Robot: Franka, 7 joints.
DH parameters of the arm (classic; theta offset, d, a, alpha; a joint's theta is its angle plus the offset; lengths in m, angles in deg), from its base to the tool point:
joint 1: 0 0.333 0 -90
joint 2: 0 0 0 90
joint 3: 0 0.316 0.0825 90
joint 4: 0 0 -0.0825 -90
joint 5: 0 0.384 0 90
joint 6: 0 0 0.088 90
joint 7: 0 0.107 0 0
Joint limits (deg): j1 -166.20..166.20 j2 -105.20..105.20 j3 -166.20..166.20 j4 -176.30..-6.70 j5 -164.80..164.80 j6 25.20..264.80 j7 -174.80..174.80
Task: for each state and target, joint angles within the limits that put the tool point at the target. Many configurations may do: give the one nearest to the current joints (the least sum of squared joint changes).
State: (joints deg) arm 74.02 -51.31 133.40 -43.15 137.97 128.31 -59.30
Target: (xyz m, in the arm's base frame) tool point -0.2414 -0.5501 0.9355
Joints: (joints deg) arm 81.31 -29.81 133.10 -32.98 136.01 114.25 -59.30
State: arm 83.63 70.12 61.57 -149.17 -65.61 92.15 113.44
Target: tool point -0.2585 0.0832 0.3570
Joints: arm 51.86 91.97 113.63 -157.16 -41.06 74.64 113.44
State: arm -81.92 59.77 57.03 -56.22 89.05 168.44 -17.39
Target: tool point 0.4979 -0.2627 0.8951
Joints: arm -73.94 17.14 74.33 -56.40 92.58 181.06 -17.39
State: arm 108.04 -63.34 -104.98 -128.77 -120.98 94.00 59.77
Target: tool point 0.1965 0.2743 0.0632
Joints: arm 137.82 -85.57 -117.73 -152.21 -117.59 100.21 59.77
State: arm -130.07 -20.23 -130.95 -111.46 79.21 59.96 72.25
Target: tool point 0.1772 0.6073 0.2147
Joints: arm -139.47 -50.49 -153.83 -97.18 85.92 78.44 72.25
